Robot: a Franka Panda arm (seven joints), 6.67 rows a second.
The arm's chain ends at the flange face. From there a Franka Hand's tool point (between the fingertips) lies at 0.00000 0.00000 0.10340 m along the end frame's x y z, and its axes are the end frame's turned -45 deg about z.
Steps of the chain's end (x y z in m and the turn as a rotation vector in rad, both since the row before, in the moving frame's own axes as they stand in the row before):
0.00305, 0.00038, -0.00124, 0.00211, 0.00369, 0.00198
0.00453, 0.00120, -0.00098, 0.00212, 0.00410, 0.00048
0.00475, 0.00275, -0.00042, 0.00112, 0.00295, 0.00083
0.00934, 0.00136, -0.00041, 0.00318, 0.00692, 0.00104
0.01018, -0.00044, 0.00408, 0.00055, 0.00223, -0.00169
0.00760, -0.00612, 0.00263, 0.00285, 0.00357, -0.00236
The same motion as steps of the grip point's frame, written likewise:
0.00231, 0.00254, -0.00124, -0.00112, 0.00410, 0.00198
0.00281, 0.00420, -0.00098, -0.00140, 0.00440, 0.00048
0.00171, 0.00544, -0.00042, -0.00129, 0.00288, 0.00083
0.00638, 0.00784, -0.00041, -0.00264, 0.00714, 0.00104
0.00771, 0.00701, 0.00408, -0.00119, 0.00197, -0.00169
0.01017, 0.00110, 0.00263, -0.00051, 0.00454, -0.00236

